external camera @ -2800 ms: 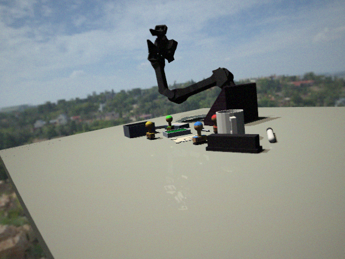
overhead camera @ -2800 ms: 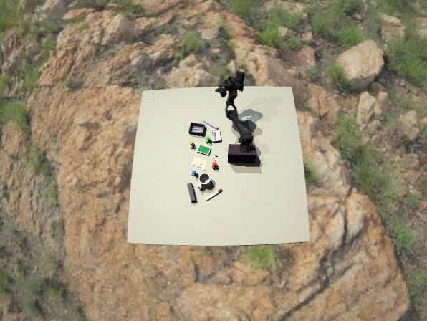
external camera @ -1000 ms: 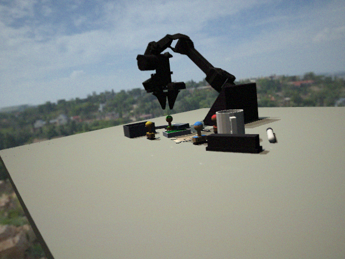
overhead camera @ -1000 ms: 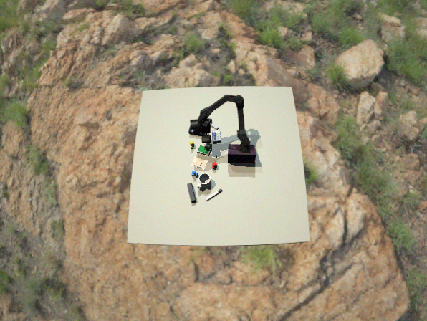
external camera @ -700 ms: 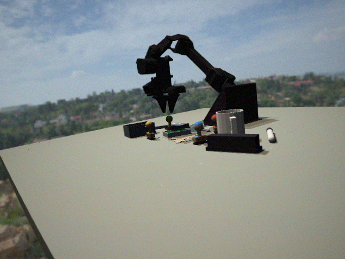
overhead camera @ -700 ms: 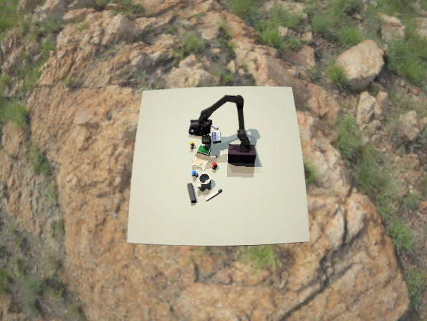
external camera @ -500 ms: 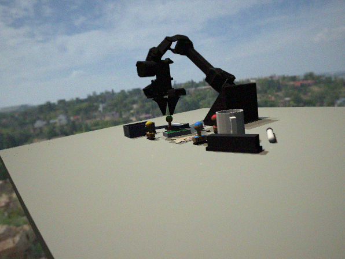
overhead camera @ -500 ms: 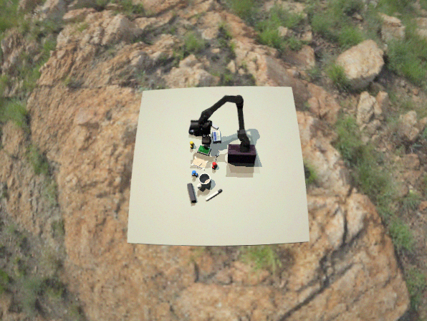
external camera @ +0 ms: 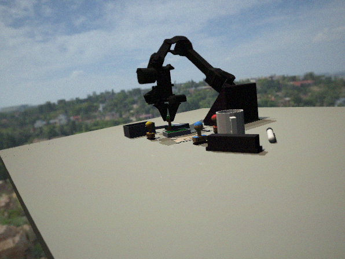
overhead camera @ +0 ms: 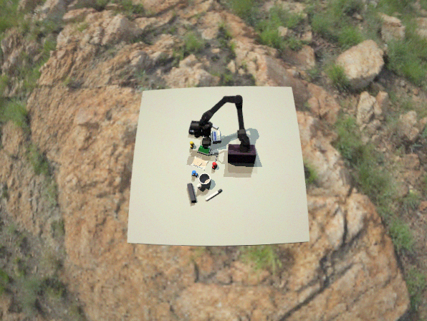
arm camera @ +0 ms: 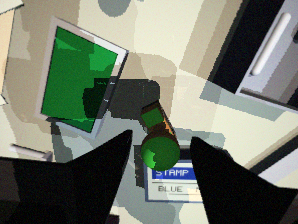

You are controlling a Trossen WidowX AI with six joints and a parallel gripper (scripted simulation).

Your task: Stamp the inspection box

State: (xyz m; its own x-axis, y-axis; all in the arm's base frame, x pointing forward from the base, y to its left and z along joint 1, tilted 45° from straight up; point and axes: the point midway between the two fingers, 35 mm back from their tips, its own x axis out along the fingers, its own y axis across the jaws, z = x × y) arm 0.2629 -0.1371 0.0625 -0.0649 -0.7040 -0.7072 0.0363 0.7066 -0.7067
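The green-knobbed stamp lies 2 cm below my gripper tip. Also, from my gripper tip: green ink pad (8 cm to the left, 4 cm below, 3 cm ahead); yellow-knobbed stamp (12 cm ahead, 4 cm to the left, 2 cm below); dark tray (10 cm to the right, 8 cm ahead, 3 cm below).
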